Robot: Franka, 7 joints.
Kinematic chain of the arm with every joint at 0, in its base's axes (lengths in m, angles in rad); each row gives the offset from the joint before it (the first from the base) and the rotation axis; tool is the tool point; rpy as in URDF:
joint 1: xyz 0 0 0.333 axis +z
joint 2: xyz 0 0 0 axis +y
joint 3: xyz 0 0 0.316 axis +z
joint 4: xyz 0.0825 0 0 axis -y
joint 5: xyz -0.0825 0 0.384 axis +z
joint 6: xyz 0 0 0 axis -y
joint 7: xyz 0.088 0 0 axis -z
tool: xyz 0 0 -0.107 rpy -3.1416 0 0
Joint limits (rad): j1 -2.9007..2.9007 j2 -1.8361..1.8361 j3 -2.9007..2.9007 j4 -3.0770..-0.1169 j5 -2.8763..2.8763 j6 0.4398..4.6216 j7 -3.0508..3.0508
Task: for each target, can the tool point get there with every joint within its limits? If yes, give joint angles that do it. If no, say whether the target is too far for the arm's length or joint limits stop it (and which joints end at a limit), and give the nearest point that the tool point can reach.
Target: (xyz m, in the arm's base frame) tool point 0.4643 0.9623 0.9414
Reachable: no: too far | nearest point 0.3240 0.6714 0.7575 | short by 0.372 m
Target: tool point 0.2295 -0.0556 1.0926
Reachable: yes | joints 0.2621 -0.3503 -0.0819 -1.1669 0.8374 3.2767 -1.2940
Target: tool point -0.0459 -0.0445 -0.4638
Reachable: no: joint limits stop it (at a limit: joint 2) | nearest point -0.0787 -0.0763 -0.3316 | short by 0.140 m
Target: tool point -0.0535 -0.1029 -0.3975
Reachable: no: joint limits stop it (at a limit: joint 2) | nearest point -0.0614 -0.1182 -0.3391 | short by 0.061 m
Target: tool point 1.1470 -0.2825 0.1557
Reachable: no: too far | nearest point 0.8238 -0.2029 0.2057 | short by 0.337 m
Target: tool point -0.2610 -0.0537 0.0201
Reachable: yes | joints 1.7411 1.4467 0.9033 -2.4724 -0.9300 1.6721 -2.4850
